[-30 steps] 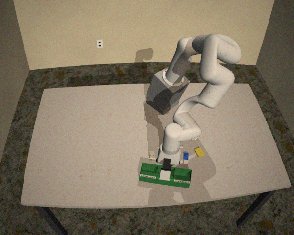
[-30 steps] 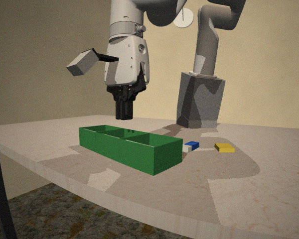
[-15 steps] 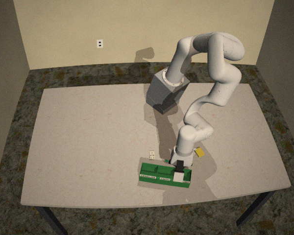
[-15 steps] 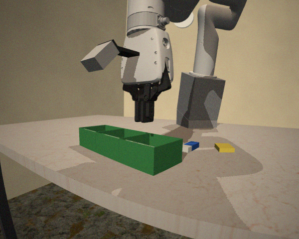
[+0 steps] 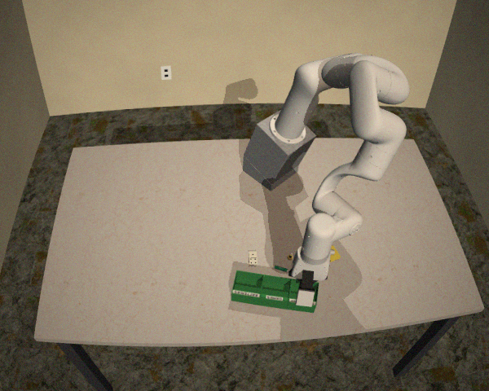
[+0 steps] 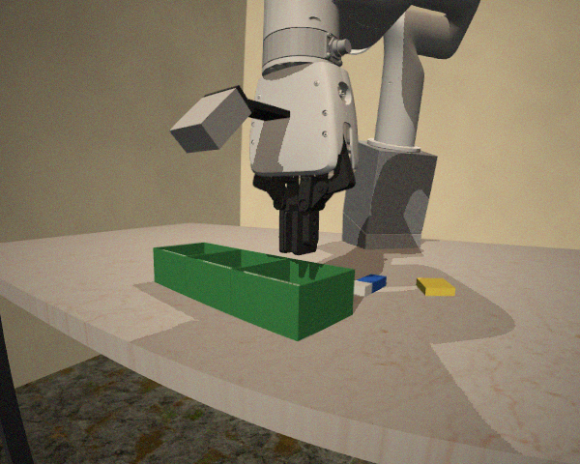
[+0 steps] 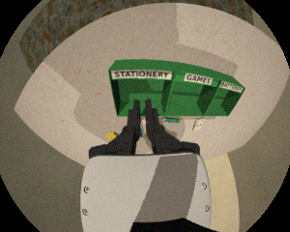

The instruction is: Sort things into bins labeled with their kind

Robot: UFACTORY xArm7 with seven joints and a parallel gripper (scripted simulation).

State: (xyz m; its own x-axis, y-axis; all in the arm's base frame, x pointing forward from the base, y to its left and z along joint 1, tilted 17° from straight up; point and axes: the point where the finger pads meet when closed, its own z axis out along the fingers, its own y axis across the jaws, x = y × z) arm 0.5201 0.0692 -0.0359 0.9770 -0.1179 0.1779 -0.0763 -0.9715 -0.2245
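The green stick is 10 cm behind my hand, 8 cm below it and 6 cm to the right of it. The rest, counted from my hand: yellow block: 17 cm behind, 10 cm to the left, 8 cm below; then brown piece: 15 cm behind, 8 cm below, 3 cm to the right; then blue-and-white block: 12 cm behind, 8 cm below, 3 cm to the left.
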